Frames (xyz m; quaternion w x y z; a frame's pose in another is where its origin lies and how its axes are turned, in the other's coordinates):
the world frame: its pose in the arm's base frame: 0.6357 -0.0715 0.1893 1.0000 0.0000 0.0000 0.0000
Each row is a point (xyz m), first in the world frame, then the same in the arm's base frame.
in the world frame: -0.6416 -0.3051 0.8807
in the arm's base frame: -0.0059 -0.3766 1.0700
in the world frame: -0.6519 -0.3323 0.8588
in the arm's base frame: -0.0162 -0.4038 1.0481
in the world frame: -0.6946 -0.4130 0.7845
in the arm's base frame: -0.0589 -0.4845 0.9738
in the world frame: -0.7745 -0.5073 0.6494
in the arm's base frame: -0.1388 -0.5788 0.8387
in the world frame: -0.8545 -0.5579 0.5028
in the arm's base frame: -0.2188 -0.6294 0.6921
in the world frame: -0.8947 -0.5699 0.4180
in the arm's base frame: -0.2590 -0.6414 0.6073
